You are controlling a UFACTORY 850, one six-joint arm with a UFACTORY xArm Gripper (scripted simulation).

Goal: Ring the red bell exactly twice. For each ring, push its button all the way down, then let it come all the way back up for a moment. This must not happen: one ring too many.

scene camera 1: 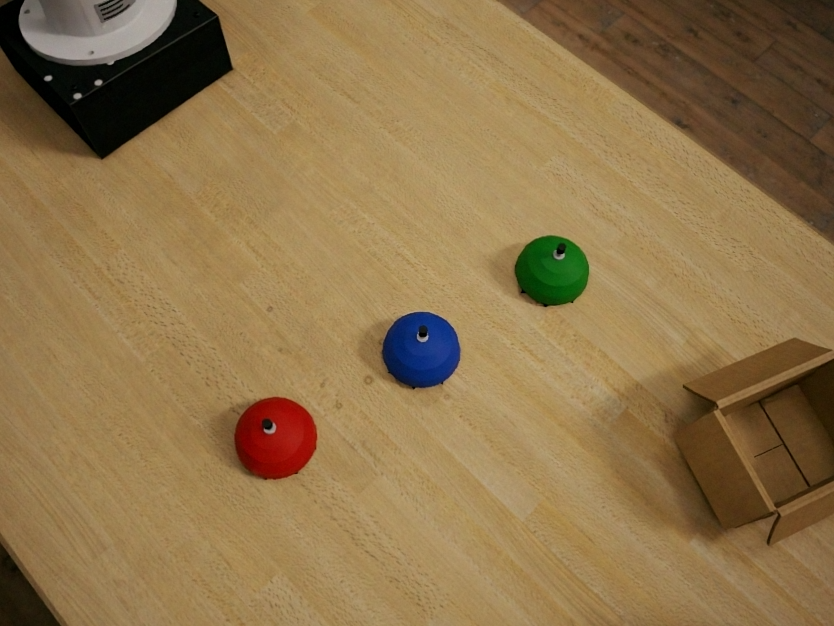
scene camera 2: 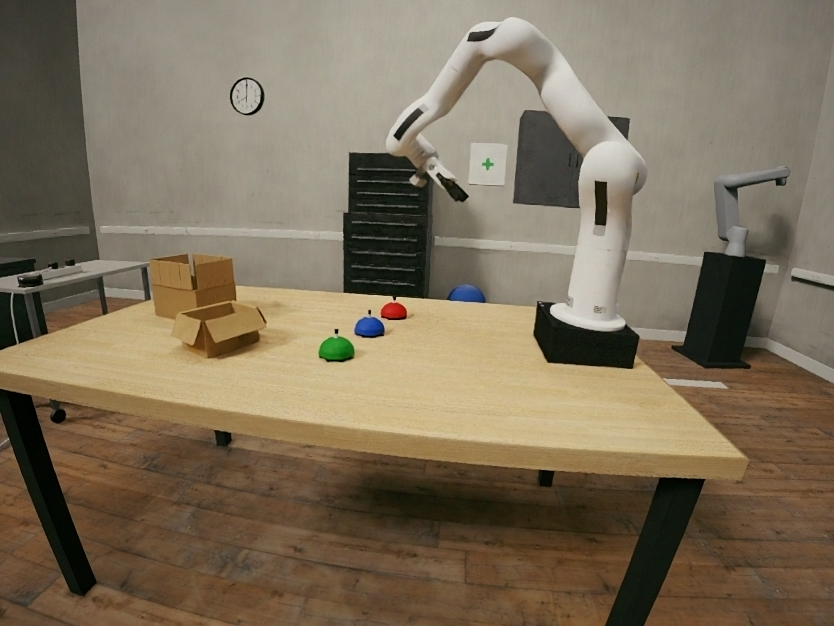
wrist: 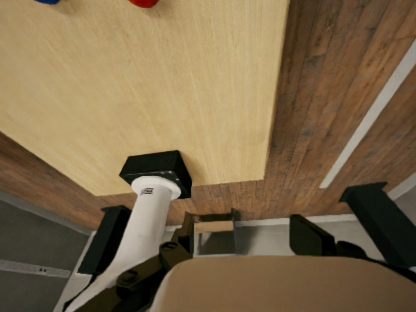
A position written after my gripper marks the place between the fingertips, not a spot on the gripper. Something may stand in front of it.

In view: my gripper (scene camera 2: 463, 199), a blue bell (scene camera 1: 421, 349), a green bell (scene camera 1: 552, 275), a red bell (scene camera 1: 287, 448) and a cardboard box (scene camera 2: 172, 289).
The green bell is seen too in scene camera 2 (scene camera 2: 337, 348). My gripper shows as well in the wrist view (wrist: 241, 230). The wrist view does not show the green bell: it is out of frame. Scene camera 1 misses the cardboard box: it is out of frame.
